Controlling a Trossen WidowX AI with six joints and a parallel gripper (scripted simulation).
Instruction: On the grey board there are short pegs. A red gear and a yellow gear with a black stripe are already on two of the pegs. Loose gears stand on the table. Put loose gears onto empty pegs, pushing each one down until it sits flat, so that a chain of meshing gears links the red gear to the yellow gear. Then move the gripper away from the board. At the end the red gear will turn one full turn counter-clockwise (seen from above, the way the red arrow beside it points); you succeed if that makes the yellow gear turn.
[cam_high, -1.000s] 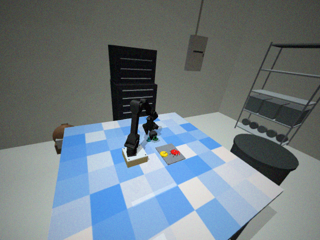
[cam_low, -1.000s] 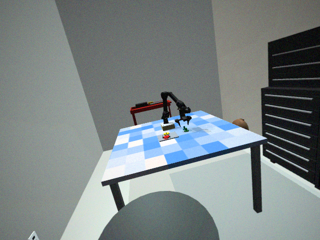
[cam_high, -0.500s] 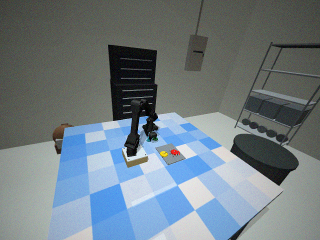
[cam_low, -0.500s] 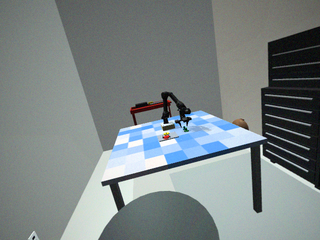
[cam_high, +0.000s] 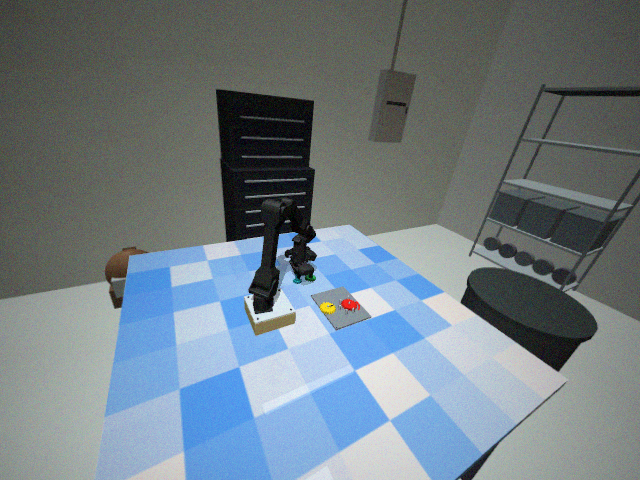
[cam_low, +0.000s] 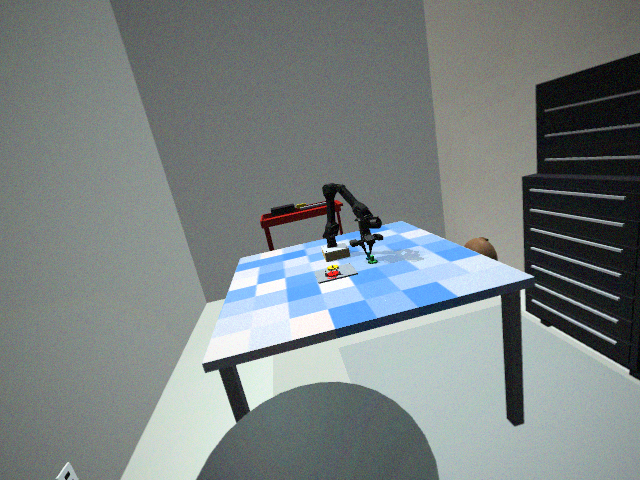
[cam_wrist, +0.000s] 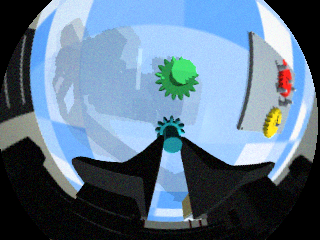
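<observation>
Now: the yellow gear 21 cm to the right of my gripper tip, 7 cm ahead of it and 1 cm below it. Also, from my gripper tip: red gear (22 cm to the right, 16 cm ahead, 1 cm below); teal gear (1 cm below); green gear (7 cm ahead, 1 cm to the left, 1 cm below).
</observation>
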